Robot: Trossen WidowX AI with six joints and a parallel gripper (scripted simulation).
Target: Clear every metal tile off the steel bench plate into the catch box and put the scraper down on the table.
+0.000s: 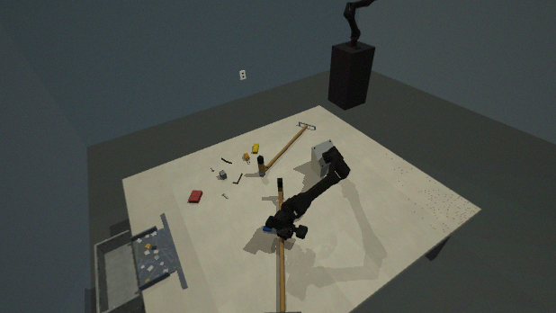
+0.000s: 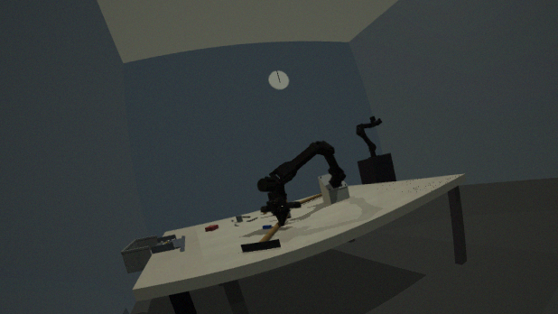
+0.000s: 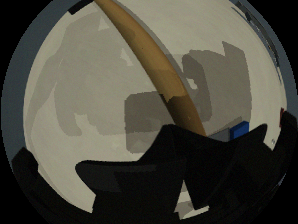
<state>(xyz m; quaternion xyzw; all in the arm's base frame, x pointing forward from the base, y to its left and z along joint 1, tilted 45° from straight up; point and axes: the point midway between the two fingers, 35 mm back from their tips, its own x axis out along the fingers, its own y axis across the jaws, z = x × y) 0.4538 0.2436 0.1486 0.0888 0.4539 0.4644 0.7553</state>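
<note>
Right now the long scraper is 5 cm above my gripper tip, 2 cm ahead of it and 1 cm to the left of it. Also, from my gripper tip: black hex key (50 cm to the right, 4 cm ahead, 1 cm below); blue piece (9 cm to the right, 3 cm ahead, 1 cm below); red block (50 cm to the right, 30 cm ahead).
</note>
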